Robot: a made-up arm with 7 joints. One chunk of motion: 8 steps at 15 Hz.
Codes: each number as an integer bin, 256 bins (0 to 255) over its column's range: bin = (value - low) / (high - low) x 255, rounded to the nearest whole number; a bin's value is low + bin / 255 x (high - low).
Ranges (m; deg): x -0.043..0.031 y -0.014..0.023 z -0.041..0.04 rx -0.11..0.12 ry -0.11..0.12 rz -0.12..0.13
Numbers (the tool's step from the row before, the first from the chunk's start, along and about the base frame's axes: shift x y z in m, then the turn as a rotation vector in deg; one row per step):
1: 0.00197 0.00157 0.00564 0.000 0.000 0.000
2: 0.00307 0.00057 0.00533 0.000 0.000 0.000
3: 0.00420 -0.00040 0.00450 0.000 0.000 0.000
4: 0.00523 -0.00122 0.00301 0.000 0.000 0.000
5: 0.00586 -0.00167 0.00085 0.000 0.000 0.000
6: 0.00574 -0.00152 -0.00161 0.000 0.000 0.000
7: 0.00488 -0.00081 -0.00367 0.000 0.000 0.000
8: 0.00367 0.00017 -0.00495 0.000 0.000 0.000
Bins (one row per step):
1: 155 107 147 122 122 122
2: 159 100 146 122 122 122
3: 163 94 143 122 122 122
4: 166 88 139 122 122 122
5: 168 85 132 122 122 122
6: 168 86 124 122 122 122
7: 165 91 118 122 122 122
8: 161 98 113 122 122 122

